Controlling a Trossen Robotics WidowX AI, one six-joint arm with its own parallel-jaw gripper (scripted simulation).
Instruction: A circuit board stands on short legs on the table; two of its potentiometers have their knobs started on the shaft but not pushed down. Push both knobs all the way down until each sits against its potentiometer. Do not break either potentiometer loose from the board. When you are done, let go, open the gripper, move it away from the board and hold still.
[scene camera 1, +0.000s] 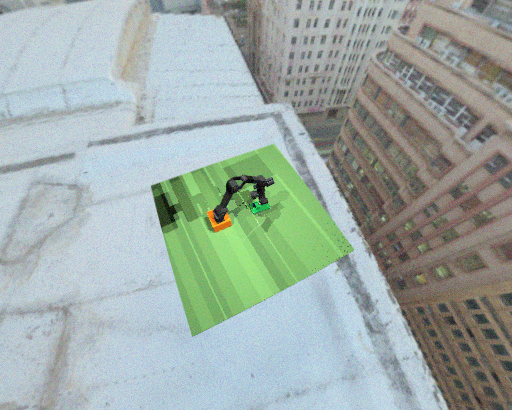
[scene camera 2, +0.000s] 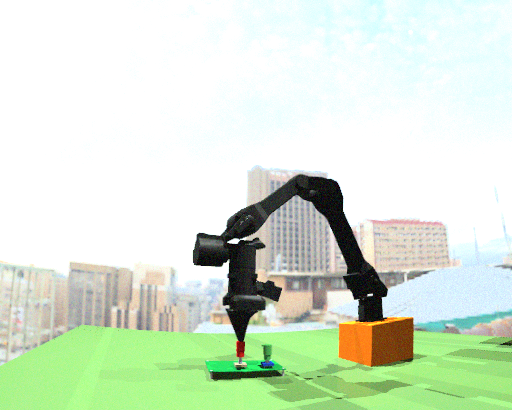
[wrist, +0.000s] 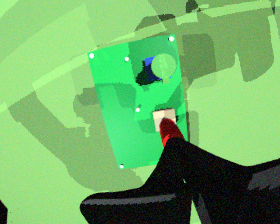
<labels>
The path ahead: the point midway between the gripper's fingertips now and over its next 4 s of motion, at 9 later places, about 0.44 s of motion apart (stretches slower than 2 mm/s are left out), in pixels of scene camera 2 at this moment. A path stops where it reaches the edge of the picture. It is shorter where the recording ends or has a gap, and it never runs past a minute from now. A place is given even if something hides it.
My gripper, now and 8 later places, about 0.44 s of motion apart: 240, 341; 240, 344; 240, 344; 240, 345; 240, 345; 240, 342; 242, 340; 289, 327; 301, 326
</labels>
